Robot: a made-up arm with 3 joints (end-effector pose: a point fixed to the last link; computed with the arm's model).
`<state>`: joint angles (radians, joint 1 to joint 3).
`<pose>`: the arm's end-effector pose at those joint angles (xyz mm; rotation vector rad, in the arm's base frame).
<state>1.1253 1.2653 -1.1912</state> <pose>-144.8 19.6 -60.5 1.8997 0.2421 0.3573</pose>
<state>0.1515 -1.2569 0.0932</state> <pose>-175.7 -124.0 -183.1 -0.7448 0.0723 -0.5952</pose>
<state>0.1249 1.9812 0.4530</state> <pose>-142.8 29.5 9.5 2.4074 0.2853 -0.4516</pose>
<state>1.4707 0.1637 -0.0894</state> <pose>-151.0 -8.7 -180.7 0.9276 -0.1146 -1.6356</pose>
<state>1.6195 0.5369 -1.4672</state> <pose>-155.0 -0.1 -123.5 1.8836 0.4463 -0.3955</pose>
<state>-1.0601 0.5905 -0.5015</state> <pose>-222.3 47.5 -132.9 0.5377 1.4010 0.9586</pose>
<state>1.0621 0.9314 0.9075</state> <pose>-98.1 0.8 -110.0 1.0718 -0.9105 -1.6833</pose>
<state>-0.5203 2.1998 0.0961</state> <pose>-157.4 20.4 23.5 2.4238 1.2663 0.2630</pose>
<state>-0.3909 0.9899 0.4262</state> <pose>-177.0 91.6 -98.2 1.3371 0.4506 -0.1244</pose>
